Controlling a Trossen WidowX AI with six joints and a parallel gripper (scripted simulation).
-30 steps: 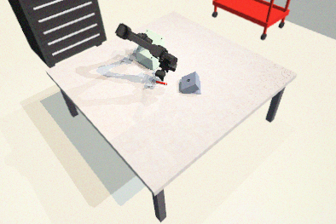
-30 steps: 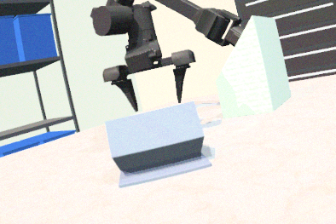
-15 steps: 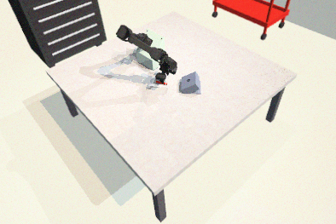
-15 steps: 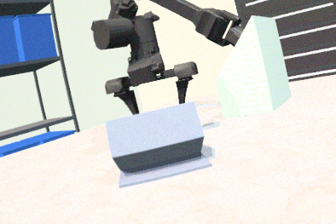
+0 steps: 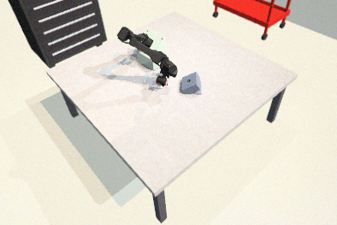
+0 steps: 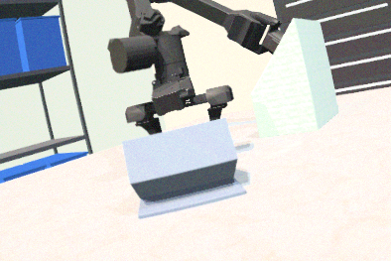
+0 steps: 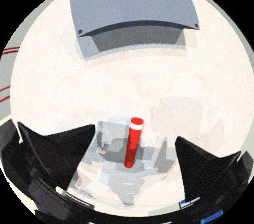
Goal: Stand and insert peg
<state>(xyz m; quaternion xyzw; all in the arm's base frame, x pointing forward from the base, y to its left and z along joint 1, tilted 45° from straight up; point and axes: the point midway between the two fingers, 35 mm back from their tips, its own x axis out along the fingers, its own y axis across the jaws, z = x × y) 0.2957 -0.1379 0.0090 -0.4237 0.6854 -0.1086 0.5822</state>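
Now: the red peg 20 mm below my gripper tip and 10 mm behind it. From my gripper tip the other things lie so: sloped panel 140 mm ahead, 100 mm to the left, 10 mm above.
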